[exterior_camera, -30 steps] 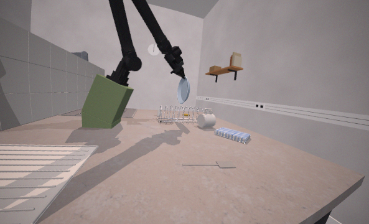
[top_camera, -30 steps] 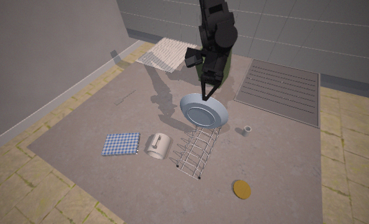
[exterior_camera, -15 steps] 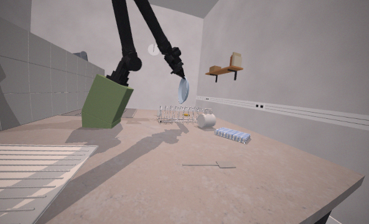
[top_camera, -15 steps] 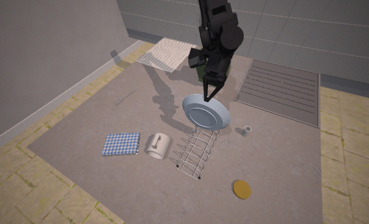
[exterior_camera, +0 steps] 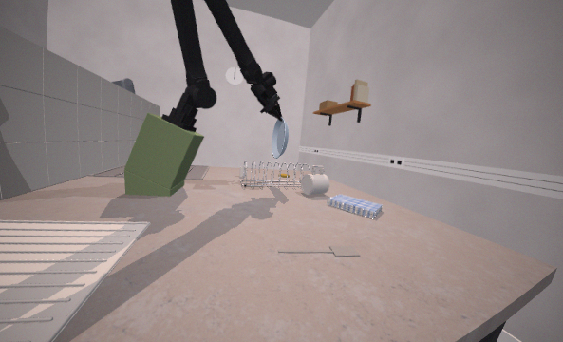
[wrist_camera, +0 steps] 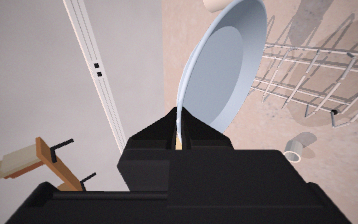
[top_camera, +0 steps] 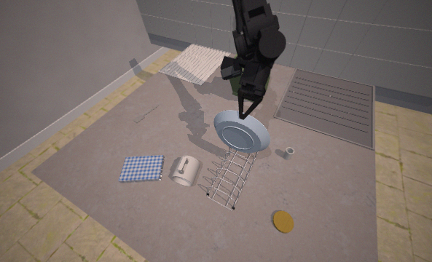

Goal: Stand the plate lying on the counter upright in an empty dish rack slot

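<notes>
The pale blue plate is 90 mm below my hand. From my hand the other things lie so: grey drain mat 650 mm behind, 170 mm to the left, 320 mm below; disc 80 mm ahead, 250 mm to the left, 310 mm below; small white cup 180 mm behind, 150 mm to the left, 310 mm below.
</notes>
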